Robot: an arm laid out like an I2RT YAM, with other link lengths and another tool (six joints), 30 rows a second.
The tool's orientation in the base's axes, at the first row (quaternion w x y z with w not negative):
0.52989 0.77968 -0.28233 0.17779
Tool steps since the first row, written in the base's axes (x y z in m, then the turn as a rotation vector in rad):
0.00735 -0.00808 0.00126 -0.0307 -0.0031 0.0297
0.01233 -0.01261 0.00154 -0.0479 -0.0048 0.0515
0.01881 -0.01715 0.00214 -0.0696 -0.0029 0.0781
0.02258 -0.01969 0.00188 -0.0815 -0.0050 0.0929
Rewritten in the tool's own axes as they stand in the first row. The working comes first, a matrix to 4 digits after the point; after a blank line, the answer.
The tool's axes in the first row as the columns of a matrix, in the base's axes (used below as rounded here):
0.7774 -0.6287 -0.0220
-0.2518 -0.2790 -0.9267
0.5764 0.7259 -0.3752

0.00847 -0.00145 0.00685 -0.0060 0.0417 -0.0076
0.01365 -0.00312 0.01084 -0.0063 0.0688 -0.0138
0.02017 -0.00549 0.01468 -0.0084 0.1013 -0.0251
0.02360 -0.00734 0.01704 -0.0086 0.1201 -0.0284

